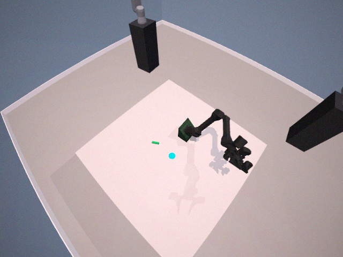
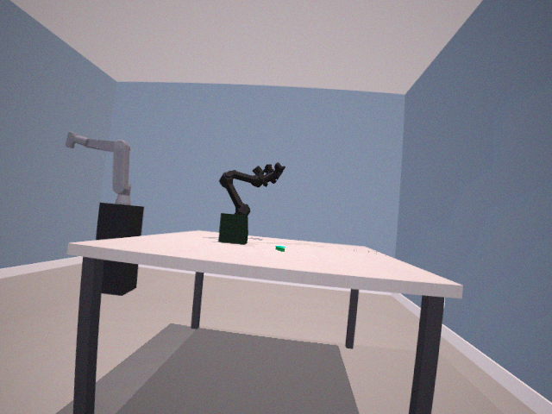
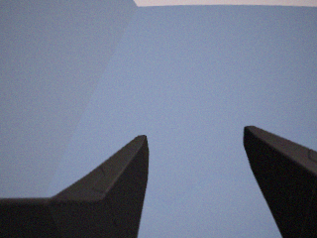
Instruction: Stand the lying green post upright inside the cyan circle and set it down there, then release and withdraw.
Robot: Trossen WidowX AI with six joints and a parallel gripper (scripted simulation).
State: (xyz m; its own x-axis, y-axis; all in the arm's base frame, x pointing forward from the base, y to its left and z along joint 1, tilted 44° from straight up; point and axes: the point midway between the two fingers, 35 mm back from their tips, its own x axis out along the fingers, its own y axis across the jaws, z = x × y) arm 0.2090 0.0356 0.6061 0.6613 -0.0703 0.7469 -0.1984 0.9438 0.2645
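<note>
My gripper tip is now 66 cm to the left of the green post, 51 cm above it and 2 cm past it. Round my gripper tip: cyan circle (52 cm below, 46 cm to the right, 1 cm behind).
</note>
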